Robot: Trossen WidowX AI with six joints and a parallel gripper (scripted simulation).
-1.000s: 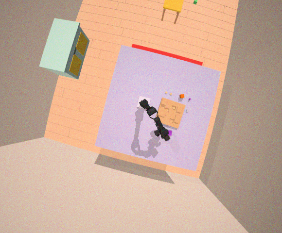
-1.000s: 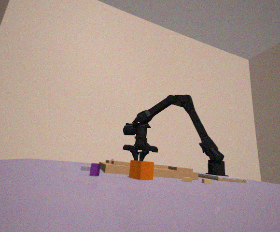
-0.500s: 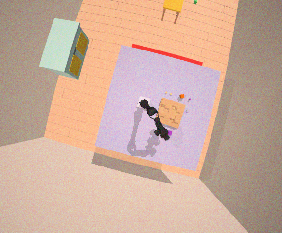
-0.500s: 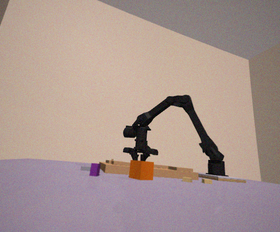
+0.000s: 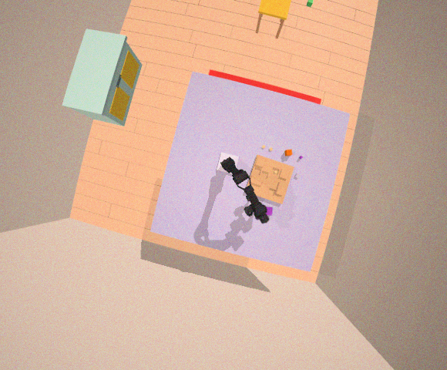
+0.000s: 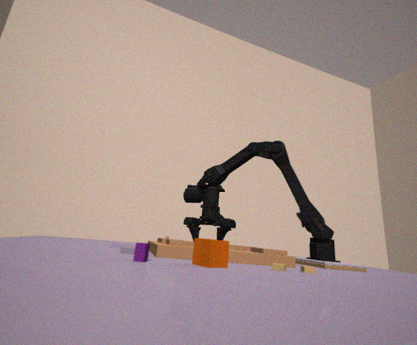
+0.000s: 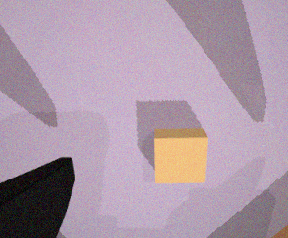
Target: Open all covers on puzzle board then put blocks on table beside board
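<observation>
My gripper tip is 230 mm to the right of the wooden puzzle board, 90 mm short of it and 10 mm below it. From my gripper tip the other things lie so: grey flat piece 300 mm ahead, 270 mm to the left, 10 mm below; then orange block 430 mm to the left, 200 mm ahead, 10 mm above.
</observation>
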